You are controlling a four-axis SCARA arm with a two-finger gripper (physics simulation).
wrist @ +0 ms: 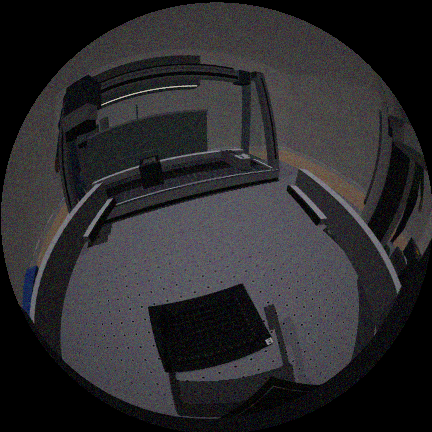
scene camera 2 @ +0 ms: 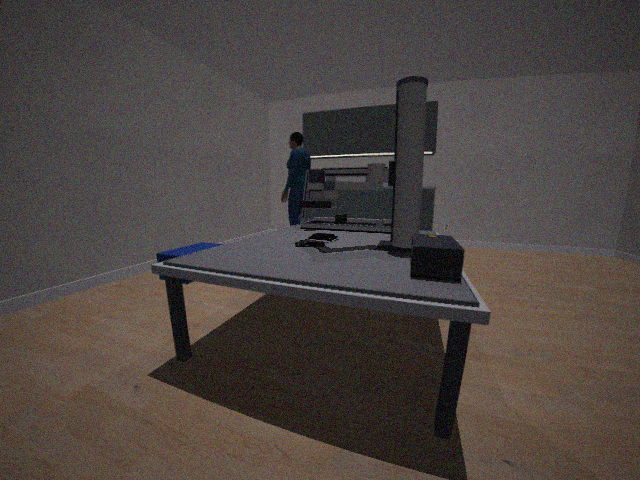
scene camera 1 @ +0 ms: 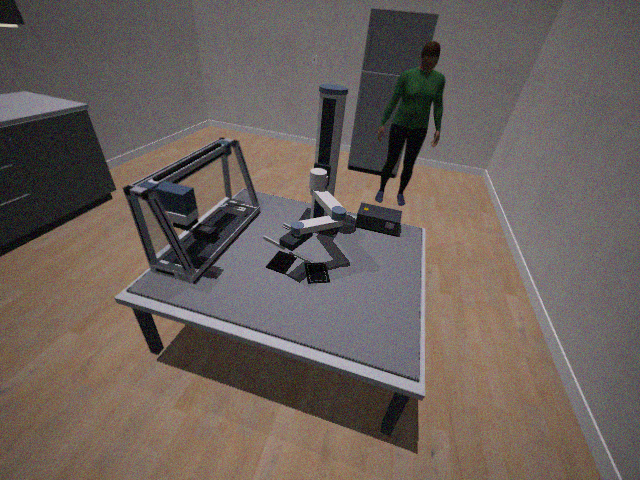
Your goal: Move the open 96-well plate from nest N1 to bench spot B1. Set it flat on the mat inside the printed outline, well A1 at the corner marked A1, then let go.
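Note:
The black 96-well plate lies flat in nest N1; nest and plate together show as one dark block, hard to tell apart. A small pale label sits by its near right corner in the wrist view. My gripper is open and empty, raised above the bench on the column side of the nest, its fingers pointing toward the gantry. Its U-shaped shadow falls beside the nest. Bench spot B1, a black mat with a thin pale outline, lies beside the nest; its A1 mark is unreadable.
The gantry frame stands along one table side. The arm's column and a dark box stand at the back in scene camera 1. A person in green and one in blue stand beyond the table.

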